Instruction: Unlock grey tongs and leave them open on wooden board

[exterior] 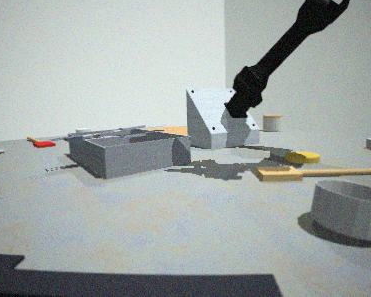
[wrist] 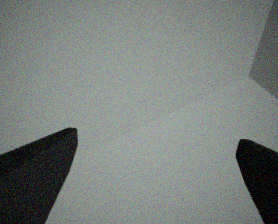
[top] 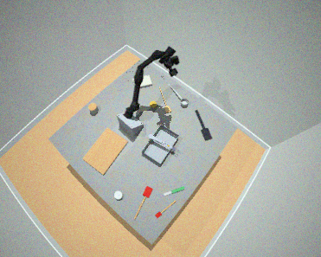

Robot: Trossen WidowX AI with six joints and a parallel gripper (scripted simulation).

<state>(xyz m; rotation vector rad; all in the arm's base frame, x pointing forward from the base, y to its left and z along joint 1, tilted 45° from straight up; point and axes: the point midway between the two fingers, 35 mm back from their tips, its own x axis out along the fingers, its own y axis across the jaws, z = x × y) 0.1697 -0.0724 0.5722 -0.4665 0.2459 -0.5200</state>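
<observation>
Now: gripper tip 51 cm above the yellow lock piece, 28 cm to the left of it and 26 cm short of it. The rest, counted from my gripper tip: cream block (56 cm below, 40 cm behind, 7 cm to the left); then black spatula (57 cm below, 37 cm ahead, 11 cm to the left); then grey roasting tin (55 cm below, 30 cm to the right, 20 cm ahead).
</observation>
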